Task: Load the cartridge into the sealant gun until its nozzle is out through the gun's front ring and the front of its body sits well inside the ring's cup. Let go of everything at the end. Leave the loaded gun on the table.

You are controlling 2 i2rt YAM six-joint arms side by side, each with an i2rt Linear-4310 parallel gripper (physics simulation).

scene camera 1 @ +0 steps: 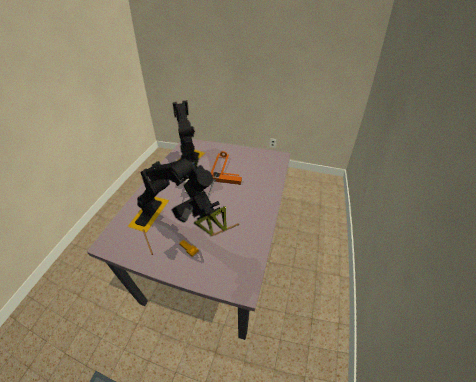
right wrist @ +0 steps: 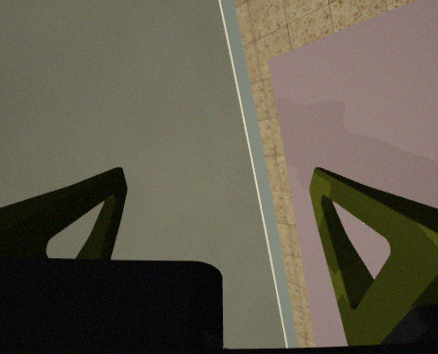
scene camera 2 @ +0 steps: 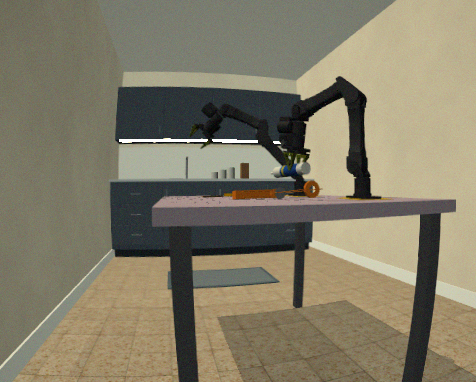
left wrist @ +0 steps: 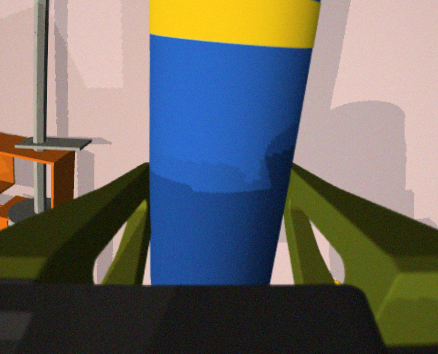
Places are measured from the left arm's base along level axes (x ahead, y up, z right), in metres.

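Where they show: left gripper, fingertip midpoint: [scene camera 2: 294, 171] [left wrist: 218, 176]; right gripper, fingertip midpoint: [scene camera 1: 218, 232] [right wrist: 218, 178] [scene camera 2: 195, 142]; left arm's base at its link origin: [scene camera 2: 362, 198]; right arm's base at its link origin: [scene camera 1: 149, 212] [scene camera 2: 300, 195].
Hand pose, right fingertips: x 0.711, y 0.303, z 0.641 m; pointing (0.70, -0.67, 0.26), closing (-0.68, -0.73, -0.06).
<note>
Each offset is from my right fingertips to the centre of the thing. "spot": to the spot under its first point. Level surfaces: height alone.
The cartridge @(dx -0.462, dy -0.189, dz -0.382 m) [scene camera 2: 289, 171] [left wrist: 225, 120], blue with a yellow band, is held in the air nearly level. In scene camera 2 its white ends show, one tapering toward the left. My left gripper [scene camera 2: 296, 162] [left wrist: 218, 176] is shut on its blue body; I cannot make this gripper out in scene camera 1. The orange sealant gun [scene camera 1: 228, 178] [scene camera 2: 253, 194] [left wrist: 63, 182] lies on the table below the cartridge, its front ring @(spot: dx -0.488, dy -0.280, dz -0.781 m) [scene camera 1: 223, 154] [scene camera 2: 306, 189] standing up. Its grey rod @(dx -0.361, dy -0.289, dz -0.436 m) [left wrist: 40, 95] shows in the left wrist view. My right gripper [scene camera 1: 219, 232] [scene camera 2: 196, 141] [right wrist: 218, 178] is open and empty, raised away from the gun.
A small yellow-orange object @(dx -0.220, dy -0.296, dz -0.031 m) [scene camera 1: 189, 247] lies toward the front of the table @(dy -0.303 m) [scene camera 1: 235, 280] in scene camera 1. Thin brown sticks @(dx -0.429, dy -0.300, dz +0.051 m) [scene camera 1: 148, 242] @(dx -0.125, dy -0.300, dz -0.220 m) [scene camera 1: 226, 230] lie near it. Yellow plates @(spot: dx -0.587, dy -0.303, dz +0.002 m) [scene camera 1: 134, 223] @(spot: dx -0.660, dy -0.302, dz -0.741 m) [scene camera 1: 201, 154] lie under the arm bases. The right arm crosses above the table's middle.
</note>
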